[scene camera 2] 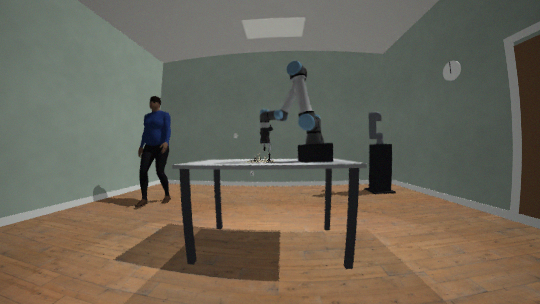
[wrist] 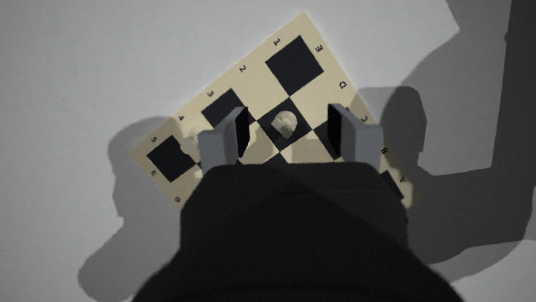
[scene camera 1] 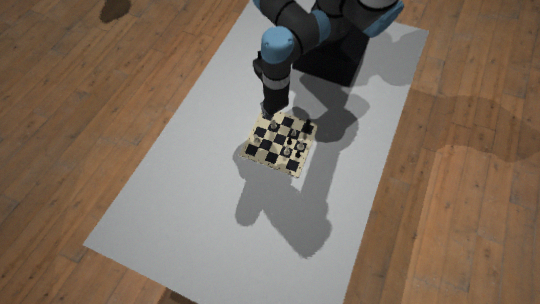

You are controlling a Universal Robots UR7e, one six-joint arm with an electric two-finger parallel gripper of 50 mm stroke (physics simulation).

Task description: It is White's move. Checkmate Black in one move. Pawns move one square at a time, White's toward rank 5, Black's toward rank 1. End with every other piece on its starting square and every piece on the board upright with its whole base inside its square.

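Places are measured from the arm's base along level axes (x back, y right, z up), in millimetres.
Pixels of known places: gripper, fingertip midpoint: point(scene camera 2: 267, 151) point(wrist: 287, 122) point(scene camera 1: 271, 111); arm's base at its link origin: point(scene camera 2: 314, 143).
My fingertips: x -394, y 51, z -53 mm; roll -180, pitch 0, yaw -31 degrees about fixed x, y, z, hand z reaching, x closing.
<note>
For each thing: its top centre in the pictures, then the offset to it from my fingertips. Level surfaces: height alone.
- chessboard at its top centre: point(wrist: 275, 177) point(scene camera 1: 280, 139) dx -49, dy -56, dz -78 mm
- tall black piece at its top centre: point(scene camera 1: 308, 119) dx +30, dy -127, dz -15 mm
- white table top at its surface level: dz -84 mm
The chessboard point(scene camera 1: 262, 153) point(wrist: 305, 25) lies on the table with several small black and white pieces. A white piece point(scene camera 1: 274, 126) point(wrist: 286, 123) stands on D2; its type is unclear. Another white piece point(scene camera 1: 257, 139) point(wrist: 192, 137) is on E4, partly hidden by a finger in the wrist view. A tall black piece point(scene camera 1: 308, 126) stands on A1. A black piece point(scene camera 1: 289, 141) and white pieces point(scene camera 1: 294, 133) point(scene camera 1: 300, 146) stand around the A and B files. My gripper point(scene camera 1: 268, 114) point(scene camera 2: 267, 149) point(wrist: 287, 122) is open and empty, above the board, its fingers to either side of the D2 piece in the wrist view.
The white table top point(scene camera 1: 165, 210) point(scene camera 2: 225, 164) surrounds the board. The arm's black base block point(scene camera 1: 325, 62) point(scene camera 2: 315, 152) stands beyond the A-file side. Arm shadows fall across the board and table. A person point(scene camera 2: 156, 130) stands away from the table.
</note>
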